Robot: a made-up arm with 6 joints.
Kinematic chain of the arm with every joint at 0, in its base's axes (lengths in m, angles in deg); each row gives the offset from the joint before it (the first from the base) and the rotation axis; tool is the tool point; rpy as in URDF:
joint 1: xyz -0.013 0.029 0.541 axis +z
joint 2: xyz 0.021 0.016 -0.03 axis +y
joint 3: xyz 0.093 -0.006 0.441 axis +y
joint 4: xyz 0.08 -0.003 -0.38 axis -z
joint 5: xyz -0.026 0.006 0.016 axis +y
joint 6: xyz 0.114 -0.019 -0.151 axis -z
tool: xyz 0.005 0.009 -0.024 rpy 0 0 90
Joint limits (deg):
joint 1: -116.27..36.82
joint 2: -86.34..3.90
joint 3: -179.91..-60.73
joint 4: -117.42..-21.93
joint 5: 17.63..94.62
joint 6: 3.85..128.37
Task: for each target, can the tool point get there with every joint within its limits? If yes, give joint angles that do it. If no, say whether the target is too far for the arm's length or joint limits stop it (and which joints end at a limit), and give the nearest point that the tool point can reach.
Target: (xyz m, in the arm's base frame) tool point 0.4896 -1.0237 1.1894
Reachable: no: too far | nearest point 0.2960 -0.6181 1.0818 | short by 0.462 m
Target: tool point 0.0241 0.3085 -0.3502
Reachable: no: joint limits stop it (at a limit: joint 1, joint 2, joint 3, joint 4, joint 5, joint 6) | nearest point 0.4121 0.2529 0.5932 | short by 1.022 m
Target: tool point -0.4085 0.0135 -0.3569
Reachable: no: joint limits stop it (at a limit: joint 2, joint 3, joint 4, joint 5, joint 6) | nearest point -0.9207 -0.0066 0.4663 | short by 0.970 m
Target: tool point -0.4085 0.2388 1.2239
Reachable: yes | joints -40.83 -74.23 -121.38 -30.22 85.82 55.89
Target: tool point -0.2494 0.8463 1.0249
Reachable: yes | joints -82.60 -77.37 -144.97 -97.34 67.19 80.18
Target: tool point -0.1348 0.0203 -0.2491
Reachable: no: joint limits stop it (at a limit: joint 1, joint 2, joint 3, joint 4, joint 5, joint 6) | nearest point -0.2907 -0.3631 0.5932 | short by 0.938 m
